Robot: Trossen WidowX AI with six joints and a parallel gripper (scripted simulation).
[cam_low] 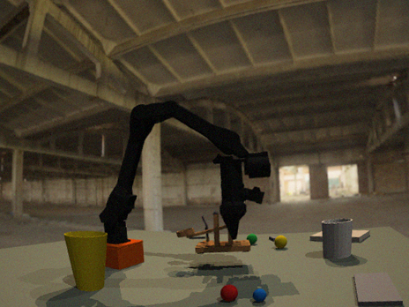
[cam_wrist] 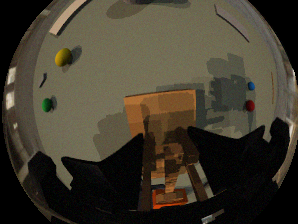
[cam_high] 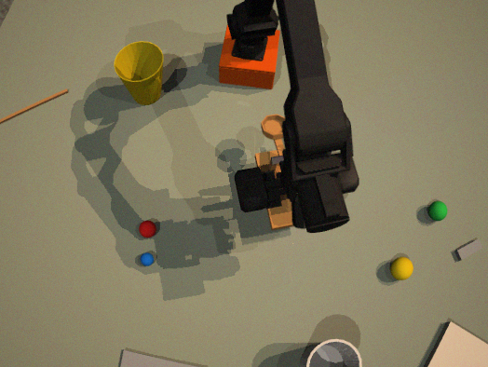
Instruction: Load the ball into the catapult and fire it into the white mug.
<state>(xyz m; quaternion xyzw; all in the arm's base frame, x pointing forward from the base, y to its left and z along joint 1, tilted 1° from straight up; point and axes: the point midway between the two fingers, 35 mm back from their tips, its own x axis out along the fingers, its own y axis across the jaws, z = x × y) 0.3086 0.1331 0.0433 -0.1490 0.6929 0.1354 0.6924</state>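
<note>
Now: the red ball 90 mm ahead of my gripper tip, 240 mm to the right of it and 60 mm below it. Round my gripper tip: yellow ball 70 mm ahead, 230 mm to the left, 60 mm below; then wooden catapult 60 mm behind, 20 mm to the right, 20 mm above; then blue ball 140 mm ahead, 230 mm to the right, 70 mm below.
</note>
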